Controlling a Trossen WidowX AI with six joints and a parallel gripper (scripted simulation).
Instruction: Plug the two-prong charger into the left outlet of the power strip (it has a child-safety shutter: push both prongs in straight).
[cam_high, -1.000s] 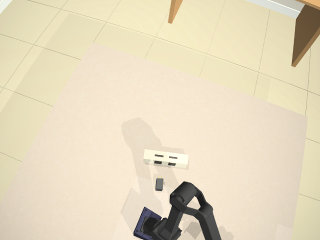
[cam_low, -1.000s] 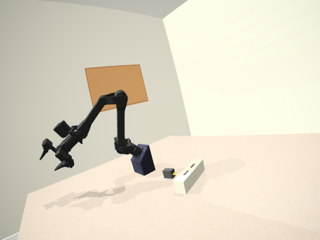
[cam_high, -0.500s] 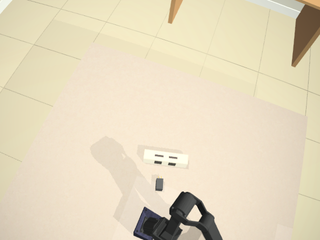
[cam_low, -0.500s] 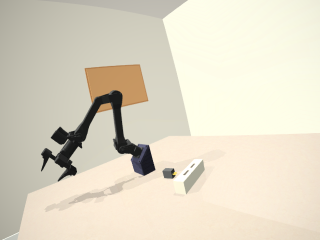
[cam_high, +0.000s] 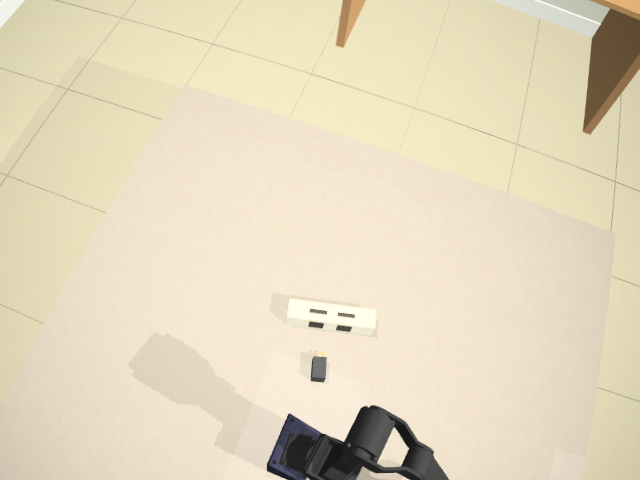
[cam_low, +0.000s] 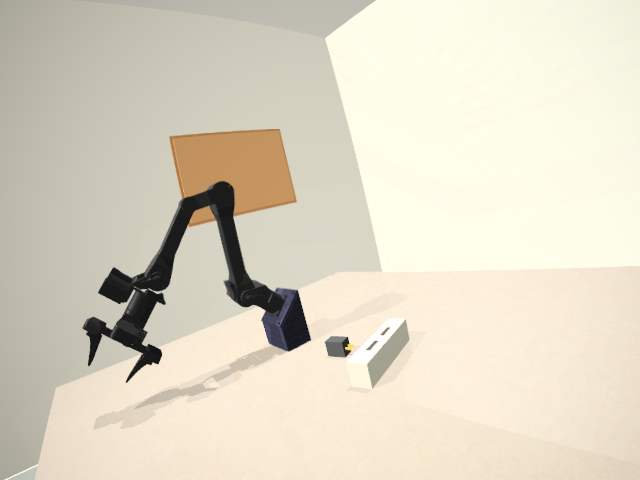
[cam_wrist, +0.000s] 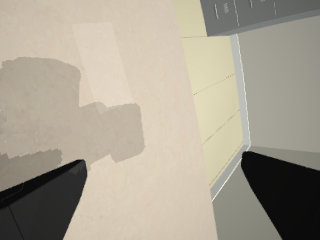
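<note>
My gripper tip is now 480 mm to the right of the two-prong charger, 260 mm short of it and 80 mm above it.
</note>
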